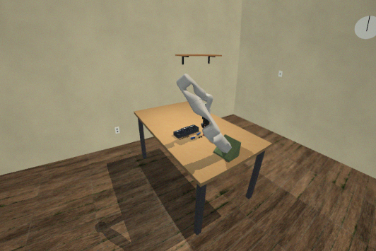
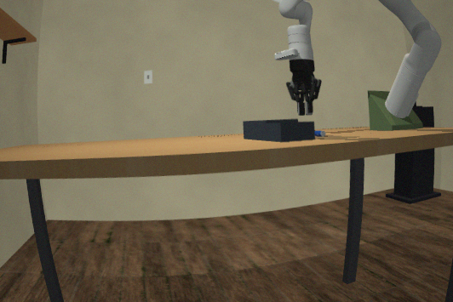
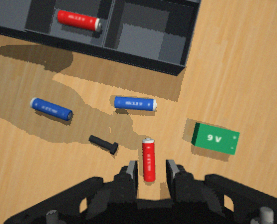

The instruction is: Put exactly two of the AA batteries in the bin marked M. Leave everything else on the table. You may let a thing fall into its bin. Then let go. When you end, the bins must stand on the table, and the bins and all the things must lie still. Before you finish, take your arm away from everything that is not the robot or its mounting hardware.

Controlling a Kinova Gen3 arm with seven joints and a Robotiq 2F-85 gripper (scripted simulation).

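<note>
Now: hand 70 mm above the red AA battery. From my hand the other things lie so: black screw 70 mm below, 50 mm to the left; green 9V battery 70 mm to the right, 70 mm below, 50 mm ahead; blue AA battery 130 mm to the left, 70 mm below, 10 mm ahead.
</note>
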